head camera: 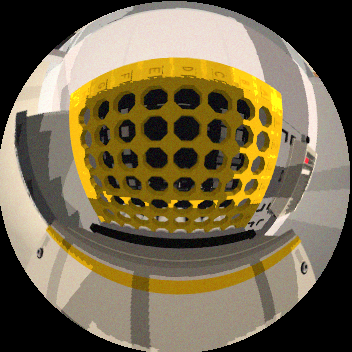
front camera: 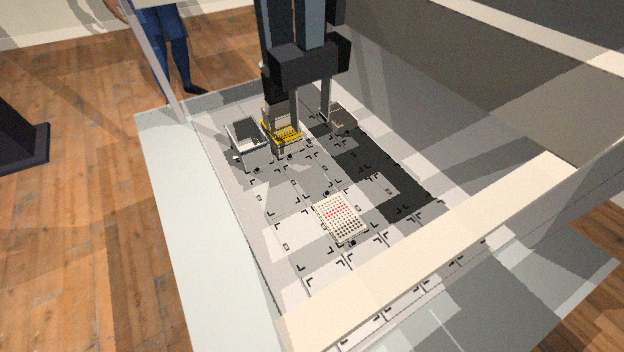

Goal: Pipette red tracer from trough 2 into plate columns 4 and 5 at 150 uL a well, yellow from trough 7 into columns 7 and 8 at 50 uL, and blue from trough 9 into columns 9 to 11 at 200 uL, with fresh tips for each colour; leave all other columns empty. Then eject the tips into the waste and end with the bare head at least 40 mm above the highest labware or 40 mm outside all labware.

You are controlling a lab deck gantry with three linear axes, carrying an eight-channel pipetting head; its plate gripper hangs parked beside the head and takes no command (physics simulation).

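Note:
The pipetting head (front camera: 276, 109) is low over the yellow tip rack (front camera: 295, 136) (head camera: 172, 68). Its lower end is hidden, so I cannot tell whether it carries tips. In the head camera, several rows of rack holes look dark and empty; holes near the black bar look paler. My parked plate gripper (front camera: 311, 122) has its two fingers apart, with nothing seen between them. The white plate (front camera: 341, 220) shows two neighbouring red columns; no yellow or blue can be made out in it. The trough block (front camera: 345, 122) (head camera: 299, 180) stands right of the rack, with some red showing in the head camera.
The grey waste bin (front camera: 255, 159) stands directly left of the tip rack in the front camera. The gripper's far finger hangs close to the trough block. A pale front rail (front camera: 430, 250) crosses the front of the deck. A person in blue trousers (front camera: 172, 45) stands behind the deck.

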